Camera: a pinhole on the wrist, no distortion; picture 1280 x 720 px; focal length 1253.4 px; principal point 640.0 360.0 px. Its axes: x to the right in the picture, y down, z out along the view. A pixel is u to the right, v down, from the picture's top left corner.
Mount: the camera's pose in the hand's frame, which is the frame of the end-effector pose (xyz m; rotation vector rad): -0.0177 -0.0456 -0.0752 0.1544 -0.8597 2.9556
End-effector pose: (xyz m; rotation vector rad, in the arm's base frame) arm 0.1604 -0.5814 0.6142 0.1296 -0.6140 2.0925
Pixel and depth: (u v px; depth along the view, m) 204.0 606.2 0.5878
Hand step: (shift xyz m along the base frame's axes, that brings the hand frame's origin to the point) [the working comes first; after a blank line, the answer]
In the camera's frame: -0.2045 0.1155 0.5878

0.2026 0.2202 0.5361
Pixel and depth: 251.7 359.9 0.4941
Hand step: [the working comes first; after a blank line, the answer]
In the camera's frame: -0.1531 0.0000 0.4941

0.1112 0.1214 0.4545
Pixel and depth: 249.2 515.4 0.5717
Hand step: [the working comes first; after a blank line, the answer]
In the camera's frame: -0.1783 0.0709 0.5717

0.1762 0.1750 0.5223
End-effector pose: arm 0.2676 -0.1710 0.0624 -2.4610 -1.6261 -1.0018
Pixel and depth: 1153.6 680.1 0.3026
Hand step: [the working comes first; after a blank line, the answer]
In the camera's frame: 0.1240 0.0773 0.3026

-0.1804 0.0761 -0.2696
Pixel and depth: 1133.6 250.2 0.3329
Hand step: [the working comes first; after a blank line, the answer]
In the camera's frame: 0.1311 -0.0292 0.3329

-0.0770 0.0757 -0.3098
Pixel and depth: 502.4 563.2 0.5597
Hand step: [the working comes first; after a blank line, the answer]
In the camera's frame: -0.0614 0.0907 0.5597

-0.1662 0.3795 -0.3611
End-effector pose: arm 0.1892 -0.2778 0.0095 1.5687 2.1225 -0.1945
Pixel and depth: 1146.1 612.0 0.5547
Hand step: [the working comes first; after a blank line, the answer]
In the camera's frame: 0.2240 0.1115 0.5547

-0.2487 -0.4585 -0.2885
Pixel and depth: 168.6 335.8 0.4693
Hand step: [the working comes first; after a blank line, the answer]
In the camera's frame: -0.1765 -0.0091 0.4693

-0.2263 -0.0485 -0.4052
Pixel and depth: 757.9 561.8 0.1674
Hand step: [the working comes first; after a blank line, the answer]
In the camera's frame: 0.0157 0.0270 0.1674

-0.1259 -0.0919 -0.0625
